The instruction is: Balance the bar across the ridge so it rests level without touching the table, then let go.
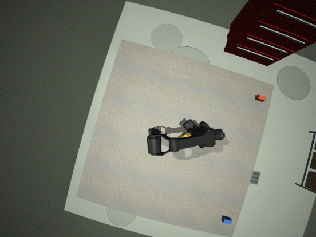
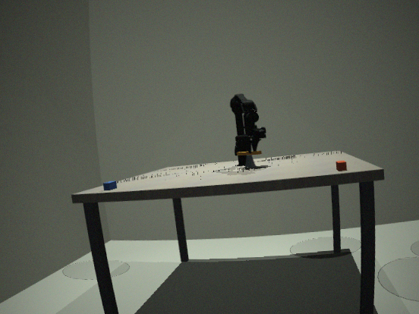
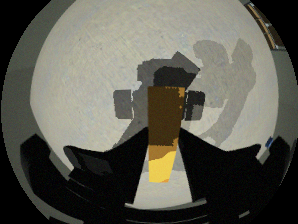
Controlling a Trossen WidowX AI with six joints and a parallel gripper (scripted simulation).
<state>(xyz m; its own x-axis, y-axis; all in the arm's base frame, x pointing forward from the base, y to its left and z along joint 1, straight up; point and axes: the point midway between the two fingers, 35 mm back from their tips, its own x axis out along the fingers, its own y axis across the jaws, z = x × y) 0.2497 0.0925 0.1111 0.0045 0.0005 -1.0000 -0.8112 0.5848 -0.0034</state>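
Right now the yellow bar is 20 mm behind my gripper tip and 20 mm to the right of it. From my gripper tip the other things lie so: orange block 490 mm ahead, 410 mm to the left, 60 mm below; blue block 490 mm ahead, 590 mm to the right, 60 mm below.
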